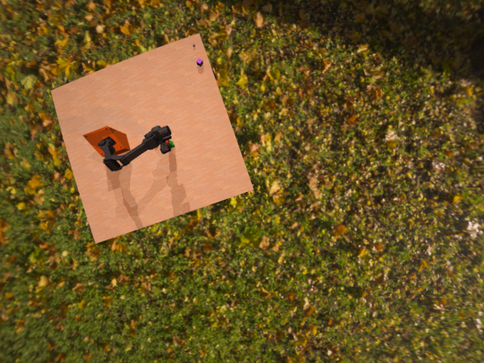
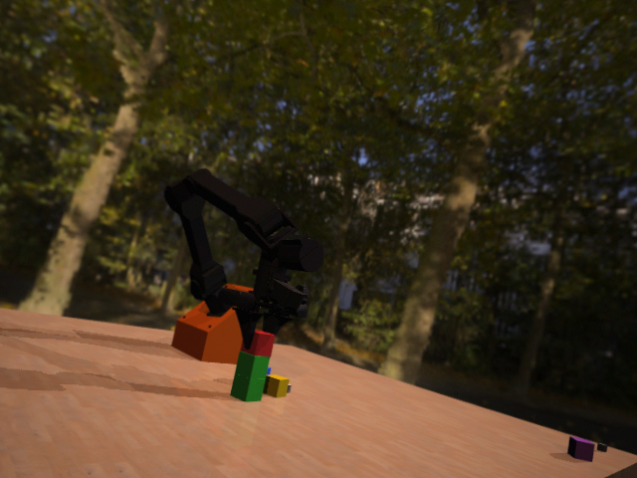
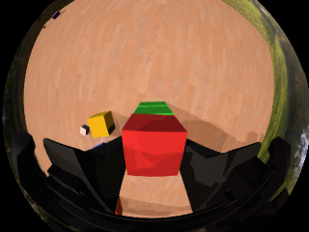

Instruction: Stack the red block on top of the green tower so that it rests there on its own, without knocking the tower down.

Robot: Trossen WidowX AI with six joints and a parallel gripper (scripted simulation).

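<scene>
My gripper tip is now 10 mm below the red block. From my gripper tip the other things lie so: small white piece (40 mm behind, 140 mm to the left, 80 mm below); then yellow block (20 mm behind, 90 mm to the left, 70 mm below); then blue block (90 mm behind, 110 mm to the left, 70 mm below).
</scene>
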